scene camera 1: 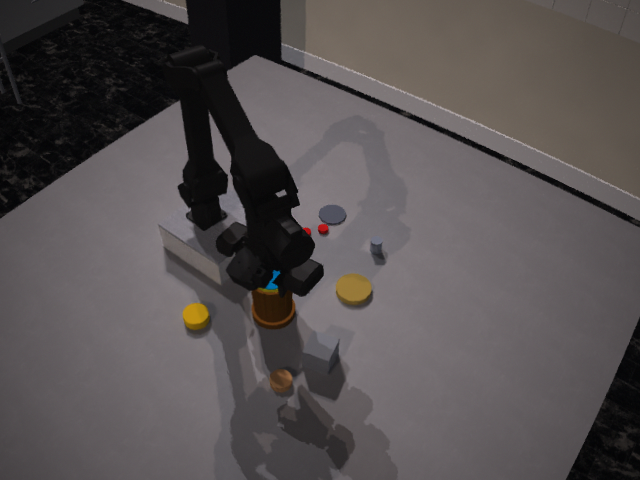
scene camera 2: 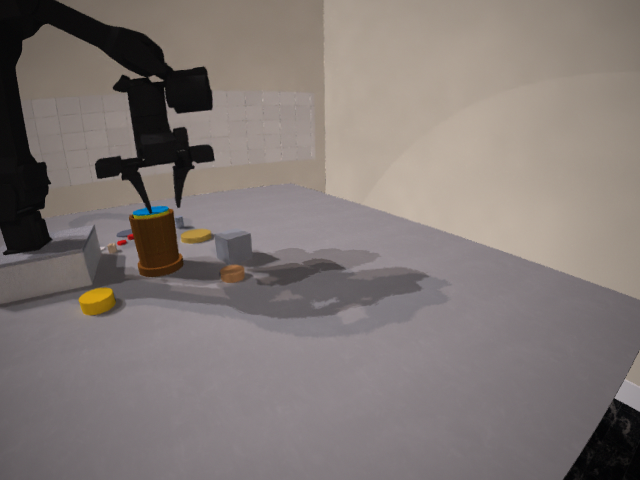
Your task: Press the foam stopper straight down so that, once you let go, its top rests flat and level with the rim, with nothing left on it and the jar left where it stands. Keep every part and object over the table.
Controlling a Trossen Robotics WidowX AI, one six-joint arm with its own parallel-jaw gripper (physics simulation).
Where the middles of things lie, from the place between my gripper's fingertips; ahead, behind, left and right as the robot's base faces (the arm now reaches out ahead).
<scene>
Now: hand 30 mm past the brown ribbed jar (scene camera 2: 155, 238), 20 mm to the right of it and 60 mm above it. The rest, counted from my hand: mustard disc (scene camera 1: 354, 289) (50 mm ahead, 170 mm to the left, 110 mm below); then grey cube (scene camera 2: 233, 246) (110 mm ahead, 10 mm to the left, 90 mm below).
</scene>
